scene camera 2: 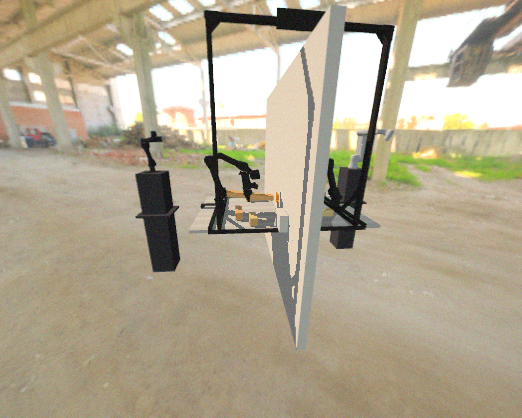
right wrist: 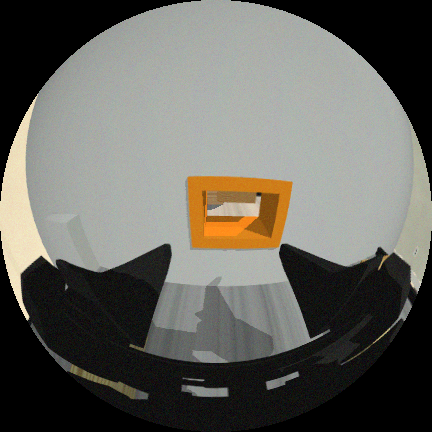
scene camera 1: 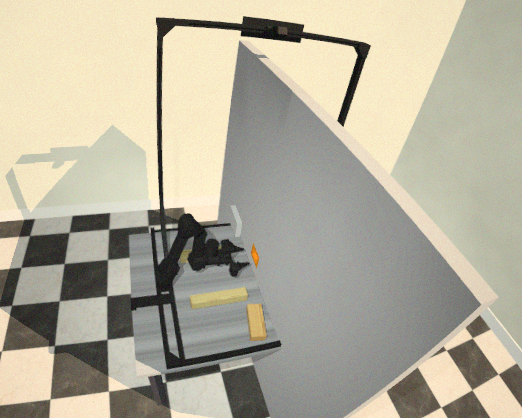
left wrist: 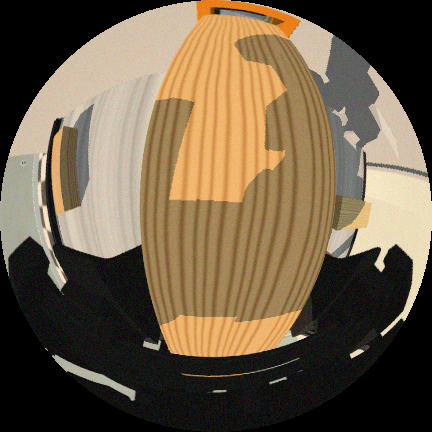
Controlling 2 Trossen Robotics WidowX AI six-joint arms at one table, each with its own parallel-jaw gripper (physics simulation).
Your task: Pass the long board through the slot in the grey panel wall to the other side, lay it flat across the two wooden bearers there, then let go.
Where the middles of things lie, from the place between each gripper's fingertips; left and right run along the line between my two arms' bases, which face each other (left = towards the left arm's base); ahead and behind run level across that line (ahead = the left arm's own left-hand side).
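Scene:
My left hand is 2 cm below the orange-framed slot (right wrist: 208,231), and it is also 24 cm to the left of the slot and 1 cm past it.
As for my right gripper, it is 1 cm below the orange-framed slot, 1 cm short of it and 6 cm to the right of it. Going by its middle, the slot is nearer to my right gripper than to my left hand.

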